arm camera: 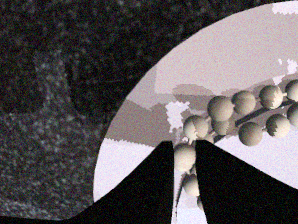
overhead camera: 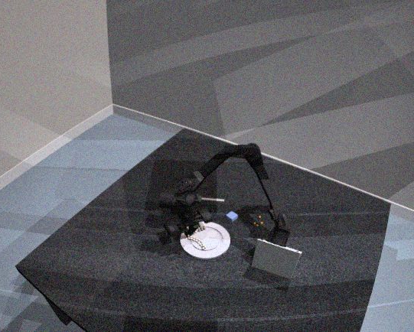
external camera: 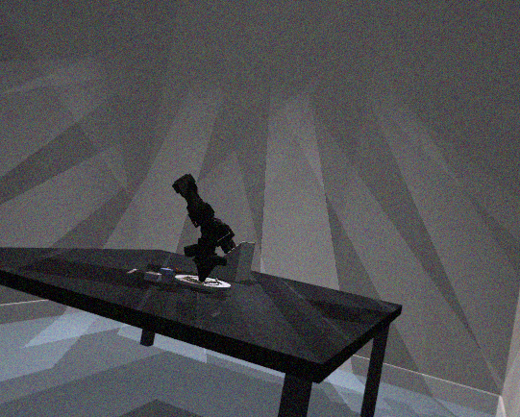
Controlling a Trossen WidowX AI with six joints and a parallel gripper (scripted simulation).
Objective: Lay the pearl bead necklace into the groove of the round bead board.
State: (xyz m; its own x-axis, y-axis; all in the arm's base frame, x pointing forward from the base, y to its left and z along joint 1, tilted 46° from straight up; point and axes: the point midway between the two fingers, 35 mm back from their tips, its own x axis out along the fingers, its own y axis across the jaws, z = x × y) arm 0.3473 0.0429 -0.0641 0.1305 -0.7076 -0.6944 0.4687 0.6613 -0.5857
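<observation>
Right now the round white bead board is 60 mm behind my gripper tip, 30 mm to the right of it and 10 mm below it. The rest, counted from my gripper tip: small white block 130 mm to the right, 100 mm ahead, 10 mm below; then small blue cube 210 mm to the right, 80 mm behind, 10 mm below; then thin white stick 250 mm to the right, 50 mm ahead, 20 mm below.
</observation>
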